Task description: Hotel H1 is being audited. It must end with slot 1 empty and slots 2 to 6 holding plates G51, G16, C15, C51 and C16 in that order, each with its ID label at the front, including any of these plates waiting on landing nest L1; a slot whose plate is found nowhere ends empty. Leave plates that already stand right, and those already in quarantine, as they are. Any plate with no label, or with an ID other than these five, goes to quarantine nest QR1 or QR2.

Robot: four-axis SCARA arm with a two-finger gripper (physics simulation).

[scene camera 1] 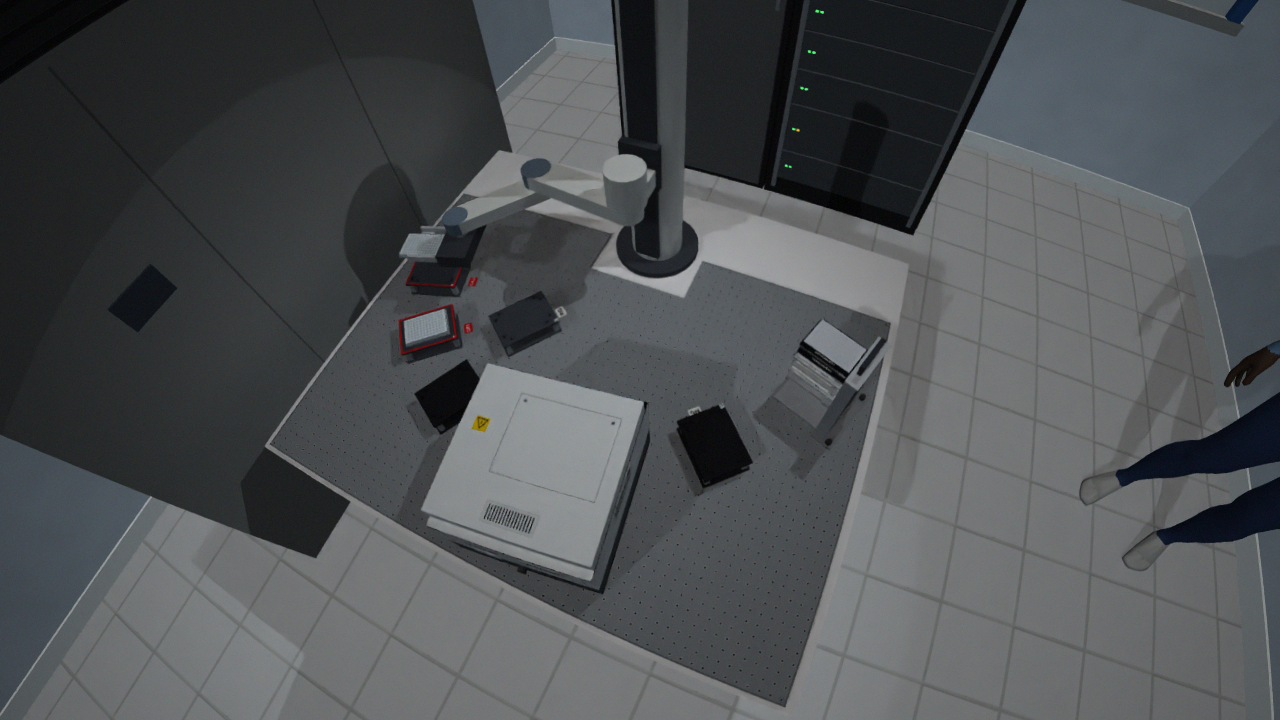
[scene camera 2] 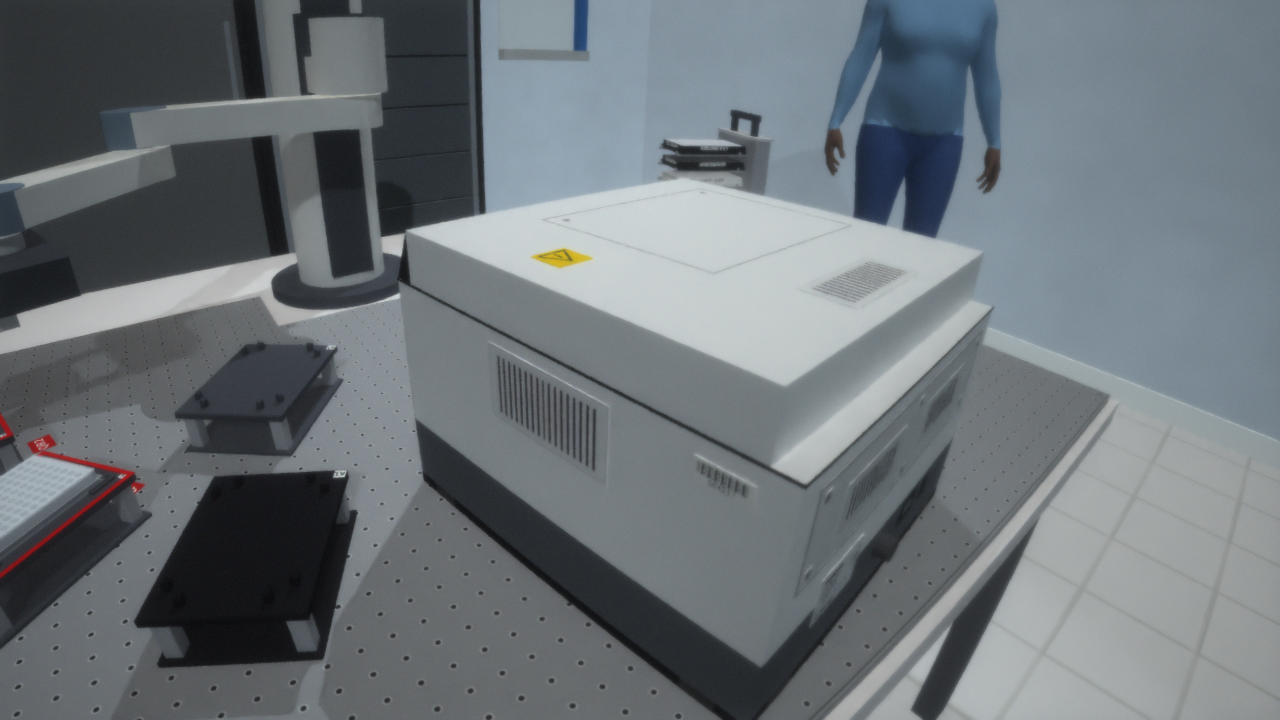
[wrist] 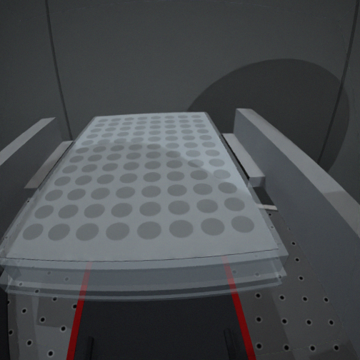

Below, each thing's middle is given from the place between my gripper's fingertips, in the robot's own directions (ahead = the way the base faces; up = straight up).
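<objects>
Quarantine nest QR2 (scene camera 1: 425, 272): my gripper 12 cm above it, 1 cm past it, 2 cm to the right of it. Counted from my gripper: black nest N6 (scene camera 1: 713, 441) 96 cm to the left, 18 cm ahead, 12 cm below; landing nest L1 (scene camera 2: 251, 538) 32 cm ahead, 31 cm to the left, 12 cm below; white instrument (scene camera 2: 733, 571) 67 cm to the left, 43 cm ahead, 6 cm below.
</objects>
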